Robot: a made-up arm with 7 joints. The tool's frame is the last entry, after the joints.
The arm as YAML. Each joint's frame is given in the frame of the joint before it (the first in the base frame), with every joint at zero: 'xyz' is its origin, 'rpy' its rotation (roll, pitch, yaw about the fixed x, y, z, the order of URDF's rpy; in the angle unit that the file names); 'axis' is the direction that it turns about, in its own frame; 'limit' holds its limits. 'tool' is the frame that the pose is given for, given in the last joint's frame.
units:
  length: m
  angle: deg
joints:
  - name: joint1
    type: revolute
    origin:
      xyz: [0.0, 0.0, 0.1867]
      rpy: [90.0, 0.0, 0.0]
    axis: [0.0, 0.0, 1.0]
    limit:
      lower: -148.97
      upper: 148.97
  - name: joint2
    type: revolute
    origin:
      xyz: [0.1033, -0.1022, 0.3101]
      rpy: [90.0, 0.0, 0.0]
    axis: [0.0, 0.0, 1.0]
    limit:
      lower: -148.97
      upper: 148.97
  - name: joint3
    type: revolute
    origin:
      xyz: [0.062, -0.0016, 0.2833]
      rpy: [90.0, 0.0, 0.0]
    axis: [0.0, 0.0, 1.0]
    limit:
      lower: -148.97
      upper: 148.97
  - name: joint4
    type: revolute
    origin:
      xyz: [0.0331, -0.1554, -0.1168]
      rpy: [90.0, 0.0, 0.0]
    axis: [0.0, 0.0, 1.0]
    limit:
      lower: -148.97
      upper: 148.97
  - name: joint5
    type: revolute
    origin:
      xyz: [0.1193, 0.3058, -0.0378]
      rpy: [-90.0, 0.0, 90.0]
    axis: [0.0, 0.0, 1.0]
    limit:
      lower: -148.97
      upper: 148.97
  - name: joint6
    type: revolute
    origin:
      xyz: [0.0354, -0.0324, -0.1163]
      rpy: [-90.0, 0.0, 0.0]
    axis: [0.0, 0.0, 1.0]
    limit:
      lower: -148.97
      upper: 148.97
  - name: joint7
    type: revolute
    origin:
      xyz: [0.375, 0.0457, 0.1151]
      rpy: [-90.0, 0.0, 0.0]
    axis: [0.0, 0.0, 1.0]
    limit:
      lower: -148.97
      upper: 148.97
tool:
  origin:
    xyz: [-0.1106, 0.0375, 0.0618]
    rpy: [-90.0, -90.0, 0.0]
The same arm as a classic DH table. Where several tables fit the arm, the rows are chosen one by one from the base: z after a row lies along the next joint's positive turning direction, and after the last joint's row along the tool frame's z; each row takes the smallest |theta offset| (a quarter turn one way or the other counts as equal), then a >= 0, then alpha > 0; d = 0 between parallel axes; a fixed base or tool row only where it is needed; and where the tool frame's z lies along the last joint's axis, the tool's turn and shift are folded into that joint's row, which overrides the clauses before.
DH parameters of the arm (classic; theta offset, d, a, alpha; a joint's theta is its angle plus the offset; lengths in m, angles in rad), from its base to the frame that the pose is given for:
base (fixed): 0 0.1867 0 1.5708
joint1: 0 0.3101 0.1033 1.5708
joint2: 0 0.3855 0.062 1.5708
joint3: 0 -0.1152 0.0331 1.5708
joint4: 1.5708 0.1176 0.3058 -1.5708
joint5: 0 -0.2356 0.0354 -1.5708
joint6: 0 0.0827 0.375 -1.5708
joint7: 0 0.1075 -0.1106 -1.5708
tool (fixed): -1.5708 0.0375 0 0
Joint limits (rad, base to tool): -2.6..2.6 -2.6..2.6 -2.6..2.6 -2.6..2.6 -2.6..2.6 -2.6..2.6 -2.6..2.6

